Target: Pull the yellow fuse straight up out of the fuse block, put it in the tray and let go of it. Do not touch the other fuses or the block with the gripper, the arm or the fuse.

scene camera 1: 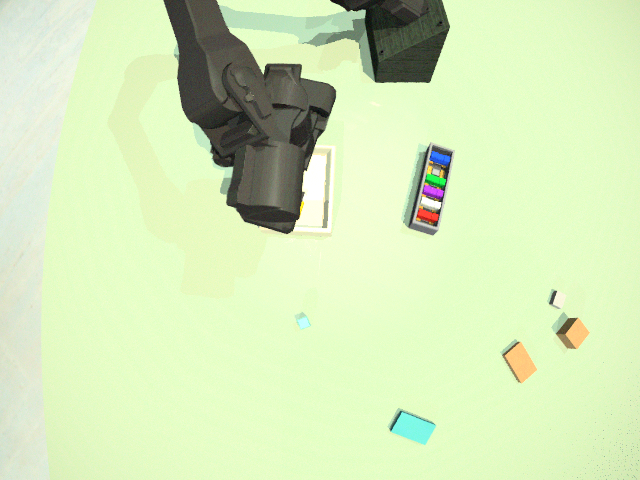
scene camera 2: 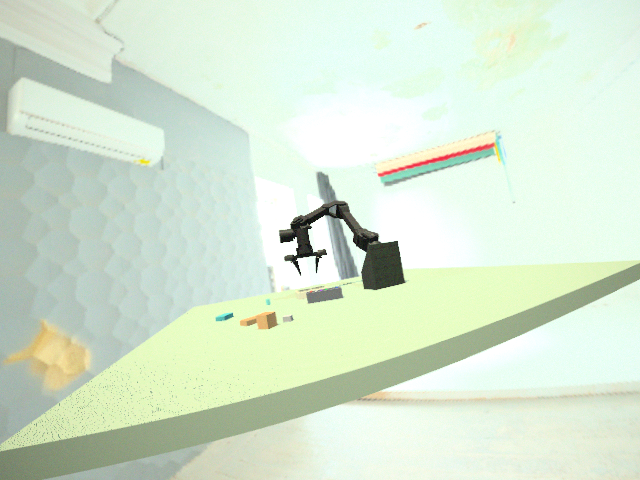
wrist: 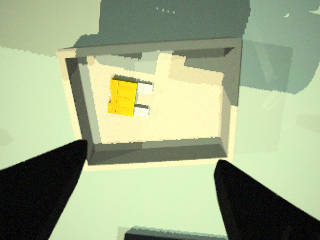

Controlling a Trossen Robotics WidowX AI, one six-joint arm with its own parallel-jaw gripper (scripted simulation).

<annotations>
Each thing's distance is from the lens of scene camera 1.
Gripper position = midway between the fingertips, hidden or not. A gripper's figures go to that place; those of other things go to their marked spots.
my gripper (scene camera 1: 295, 172): 63 cm
cyan slab (scene camera 1: 412, 427): 70 cm
</annotations>
